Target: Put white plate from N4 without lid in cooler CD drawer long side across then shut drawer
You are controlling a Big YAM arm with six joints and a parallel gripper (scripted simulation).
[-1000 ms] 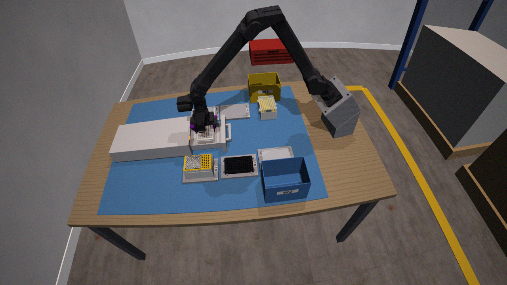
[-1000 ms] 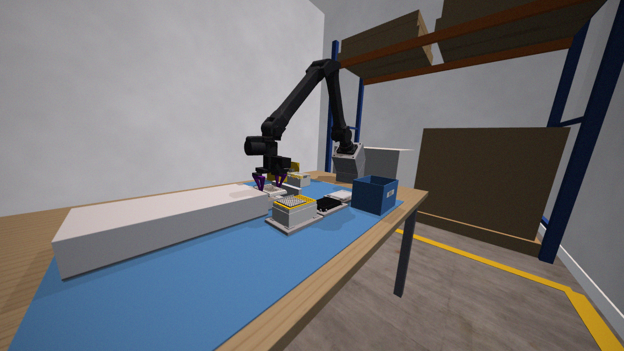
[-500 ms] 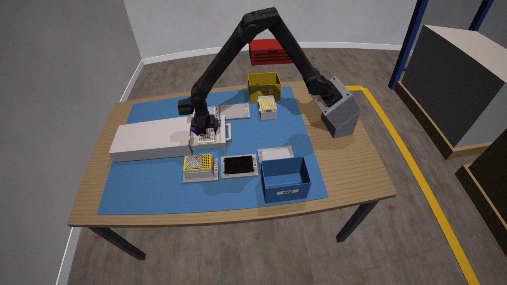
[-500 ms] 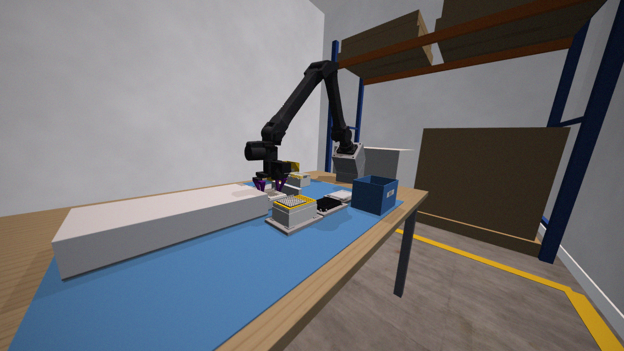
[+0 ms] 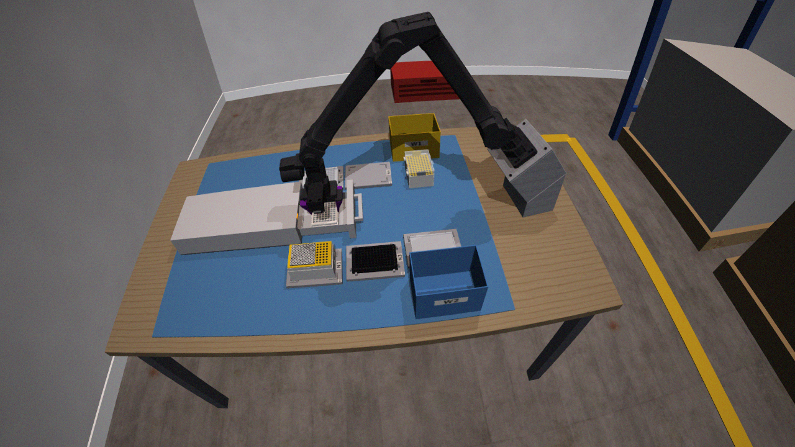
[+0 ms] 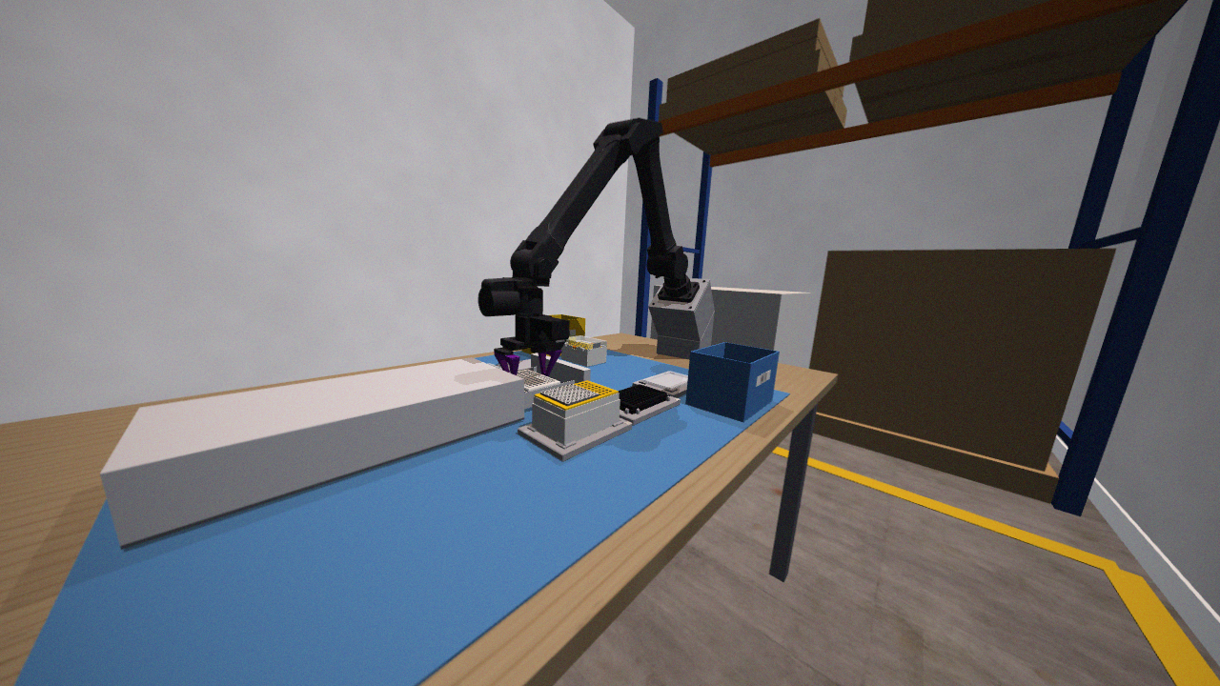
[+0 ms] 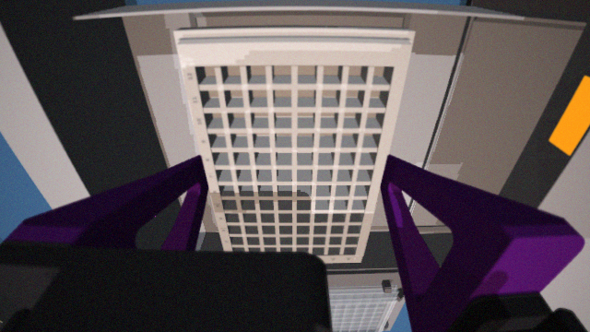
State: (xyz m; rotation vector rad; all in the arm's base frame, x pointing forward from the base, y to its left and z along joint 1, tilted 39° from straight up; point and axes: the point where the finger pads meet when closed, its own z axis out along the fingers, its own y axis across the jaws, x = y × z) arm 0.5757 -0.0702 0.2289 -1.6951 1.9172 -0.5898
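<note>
My hand is 40 mm short of the drawer, 20 mm above it and 10 mm to the left of it. Round my hand: cooler CD 160 mm ahead, 20 mm to the right, 10 mm below; black plate 200 mm to the left, 120 mm behind, 20 mm below; yellow-topped tip box 180 mm to the left, 50 mm ahead, 10 mm above.
</note>
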